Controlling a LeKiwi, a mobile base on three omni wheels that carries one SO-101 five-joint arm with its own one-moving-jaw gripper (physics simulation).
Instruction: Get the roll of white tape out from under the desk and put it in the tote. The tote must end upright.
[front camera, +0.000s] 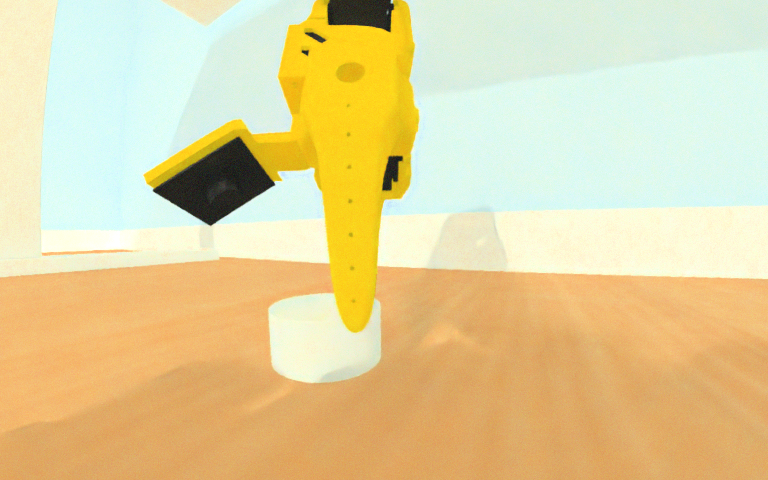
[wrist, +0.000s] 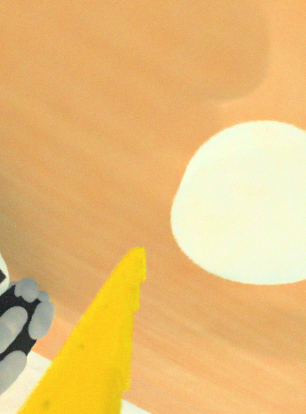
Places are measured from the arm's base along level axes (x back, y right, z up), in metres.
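Where they show: hand, its tool point: (front camera: 356, 316) (wrist: 145, 259).
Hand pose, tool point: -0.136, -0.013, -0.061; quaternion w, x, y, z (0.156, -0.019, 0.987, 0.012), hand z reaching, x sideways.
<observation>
After its pixels a point has its place, as x, y, z.
The roll of white tape (front camera: 314, 345) {-0.144, -0.030, -0.075} (wrist: 245, 205) {-0.164, -0.040, -0.065} lies flat on the wooden floor. In the wrist view it is up and to the right of the jaw tip, cut off by the right edge. My gripper (front camera: 355, 321) (wrist: 139, 255) points down and is open and empty; one notched jaw shows in the wrist view, and the moving jaw is out of that picture. In the front view the jaw tip covers part of the roll's right side, with floor between tip and roll in the wrist view. The tote does not show in either view.
A pale baseboard (front camera: 623, 243) {-0.383, 0.305, -0.047} runs along the blue wall (front camera: 594, 141) {-0.407, 0.284, 0.096} behind the roll. A cream upright panel (front camera: 19, 124) {-0.344, -0.574, 0.142} stands at the far left, with a low pale ledge (front camera: 113, 263) {-0.450, -0.508, -0.081} beside it. A wheel with grey rollers (wrist: 42, 317) shows at the lower left of the wrist view.
</observation>
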